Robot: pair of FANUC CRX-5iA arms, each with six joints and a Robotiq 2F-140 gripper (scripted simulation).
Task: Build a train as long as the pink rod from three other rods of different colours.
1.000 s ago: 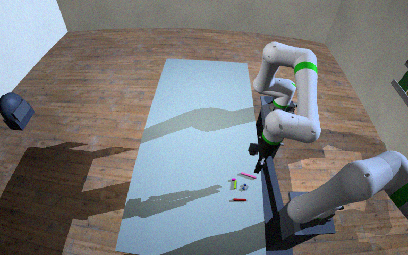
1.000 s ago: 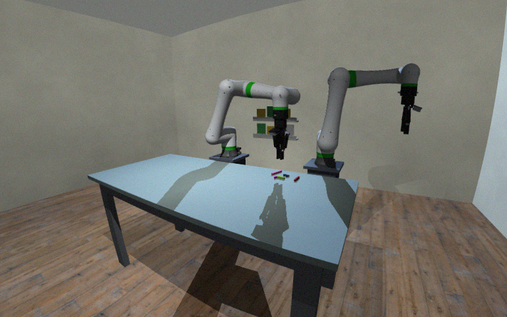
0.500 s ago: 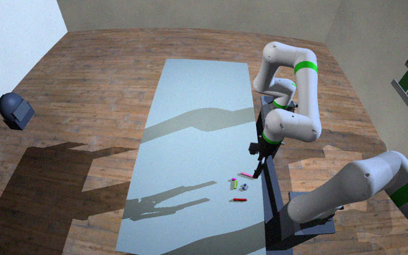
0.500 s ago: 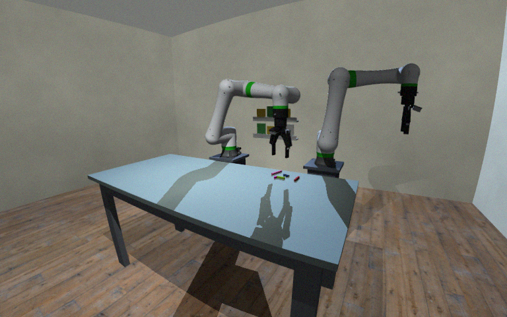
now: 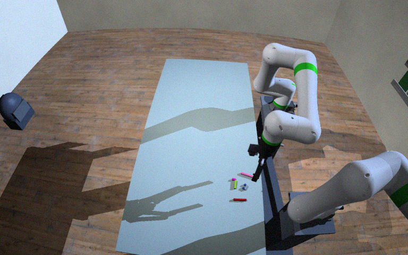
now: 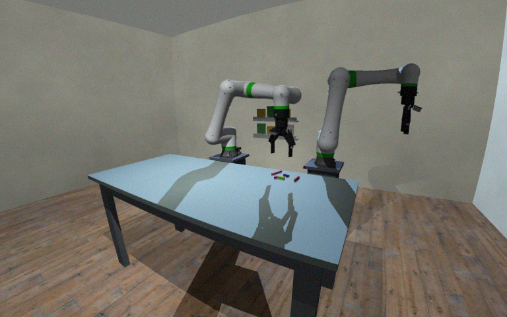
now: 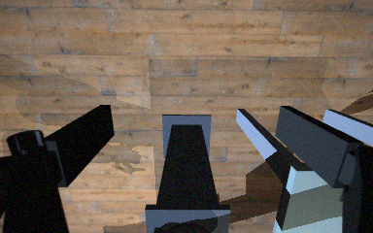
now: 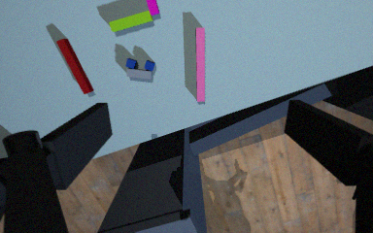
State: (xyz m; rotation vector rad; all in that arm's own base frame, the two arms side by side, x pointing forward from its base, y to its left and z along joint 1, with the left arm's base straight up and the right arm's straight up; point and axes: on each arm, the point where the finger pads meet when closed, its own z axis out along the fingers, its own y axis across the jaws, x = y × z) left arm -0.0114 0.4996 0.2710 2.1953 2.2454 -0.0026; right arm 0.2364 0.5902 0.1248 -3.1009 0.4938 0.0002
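Observation:
The grey rod is 12 cm below my right hand, 5 cm to the left of it and 5 cm ahead of it. The rest, counted from my right hand: pink rod: 12 cm below, 2 cm to the right, 2 cm ahead; magenta rod: 12 cm below, 11 cm ahead; lime rod: 12 cm below, 11 cm ahead, 3 cm to the left.

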